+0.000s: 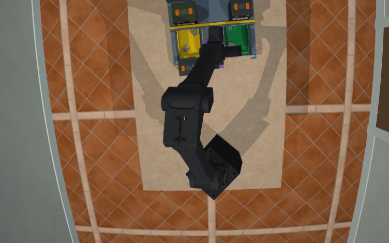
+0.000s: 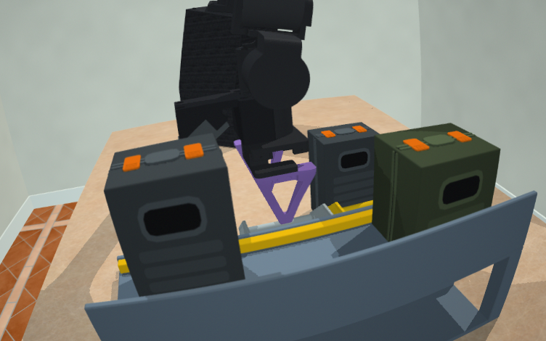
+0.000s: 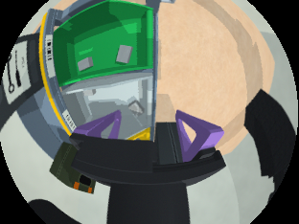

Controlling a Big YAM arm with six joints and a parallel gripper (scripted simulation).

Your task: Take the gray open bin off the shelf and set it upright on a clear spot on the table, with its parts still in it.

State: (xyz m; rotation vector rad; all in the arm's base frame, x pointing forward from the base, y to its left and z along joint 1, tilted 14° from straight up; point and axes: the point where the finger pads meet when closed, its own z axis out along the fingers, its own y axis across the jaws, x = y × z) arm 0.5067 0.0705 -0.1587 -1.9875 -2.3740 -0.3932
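Right now the gray open bin is 80 mm ahead of my hand, 10 mm to the left of it and 30 mm below it. The rest, counted from my hand: green bin: 100 mm ahead, 100 mm to the right, 30 mm below; yellow bin: 60 mm ahead, 130 mm to the left, 30 mm below; yellow rail: 130 mm ahead, 20 mm to the left, 30 mm above.
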